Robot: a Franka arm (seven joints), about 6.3 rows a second.
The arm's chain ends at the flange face. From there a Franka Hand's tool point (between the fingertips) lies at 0.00 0.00 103.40 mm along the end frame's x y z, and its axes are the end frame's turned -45 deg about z.
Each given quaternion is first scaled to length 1.
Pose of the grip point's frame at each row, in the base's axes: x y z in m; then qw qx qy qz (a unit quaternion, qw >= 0):
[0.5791 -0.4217 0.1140 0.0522 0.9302 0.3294 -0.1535]
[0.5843 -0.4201 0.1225 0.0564 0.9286 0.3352 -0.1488]
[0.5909 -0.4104 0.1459 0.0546 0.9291 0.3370 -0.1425]
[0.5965 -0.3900 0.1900 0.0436 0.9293 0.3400 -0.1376]
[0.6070 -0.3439 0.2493 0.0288 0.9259 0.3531 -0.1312]
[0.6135 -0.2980 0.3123 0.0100 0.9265 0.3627 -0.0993]
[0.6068 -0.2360 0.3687 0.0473 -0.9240 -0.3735 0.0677]
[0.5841 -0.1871 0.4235 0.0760 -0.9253 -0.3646 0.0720]
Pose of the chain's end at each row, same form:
[0.6051 -0.4012 0.2120 0.1070 0.9854 -0.0516 -0.1218]
[0.6090 -0.3990 0.2207 0.1091 0.9862 -0.0457 -0.1159]
[0.6145 -0.3900 0.2445 0.1050 0.9873 -0.0442 -0.1108]
[0.6199 -0.3719 0.2891 0.0929 0.9887 -0.0415 -0.1104]
[0.6300 -0.3288 0.3490 0.0768 0.9905 -0.0281 -0.1102]
[0.6318 -0.2886 0.4136 0.0472 0.9948 -0.0195 -0.0879]
[0.6234 -0.2398 0.4707 0.0178 -0.9965 0.0085 0.0806]
[0.6036 -0.1962 0.5246 0.0427 -0.9944 0.0172 0.0956]

